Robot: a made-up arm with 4 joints. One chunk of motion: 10 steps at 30 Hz.
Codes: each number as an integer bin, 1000 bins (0 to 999) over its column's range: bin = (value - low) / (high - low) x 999, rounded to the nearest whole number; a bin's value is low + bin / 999 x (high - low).
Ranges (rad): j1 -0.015..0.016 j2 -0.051..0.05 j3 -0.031..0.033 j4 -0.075..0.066
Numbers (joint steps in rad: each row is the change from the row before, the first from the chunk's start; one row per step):
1: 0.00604 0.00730 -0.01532 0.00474
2: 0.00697 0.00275 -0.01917 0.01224
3: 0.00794 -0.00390 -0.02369 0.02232
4: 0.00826 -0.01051 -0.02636 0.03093
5: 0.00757 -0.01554 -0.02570 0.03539
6: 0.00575 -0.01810 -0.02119 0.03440
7: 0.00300 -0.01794 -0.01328 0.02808
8: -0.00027 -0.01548 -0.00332 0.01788
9: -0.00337 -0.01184 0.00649 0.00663
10: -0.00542 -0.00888 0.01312 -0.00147
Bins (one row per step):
1: 678 577 245 565
2: 708 532 185 618
3: 739 466 114 690
4: 750 400 72 751
5: 727 351 83 782
6: 669 325 153 775
7: 580 327 277 730
8: 475 351 432 658
9: 375 387 585 578
10: 309 417 689 521

